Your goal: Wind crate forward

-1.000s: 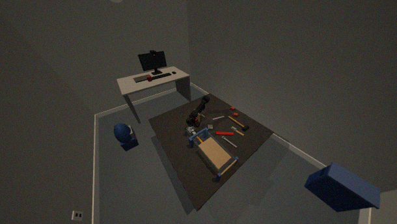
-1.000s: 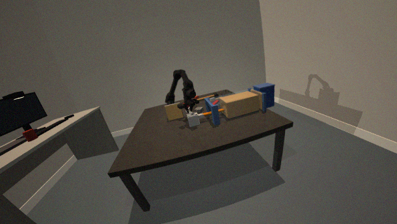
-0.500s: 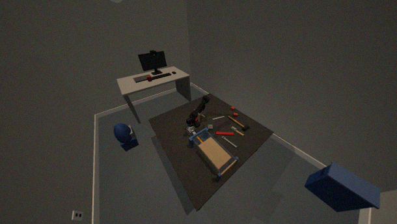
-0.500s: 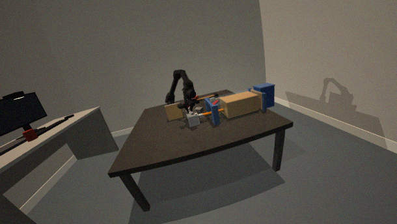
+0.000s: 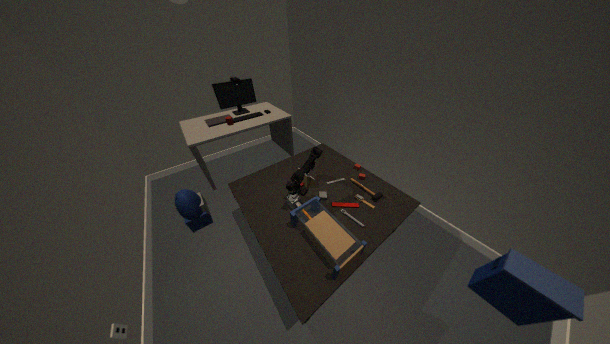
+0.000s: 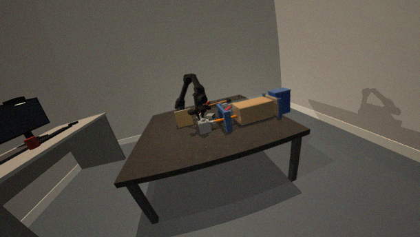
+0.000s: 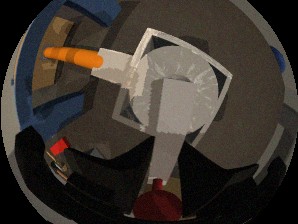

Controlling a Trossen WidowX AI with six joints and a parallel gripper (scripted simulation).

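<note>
My gripper tip is now 10 mm past the winch handle, 20 mm to the right of it and 20 mm below it. The rest, counted from my gripper tip: red knob: 20 mm behind, 50 mm to the left, 40 mm above; grey hand winch: 50 mm to the right, 60 mm below; blue frame: 180 mm ahead, 30 mm to the right, 20 mm above.
</note>
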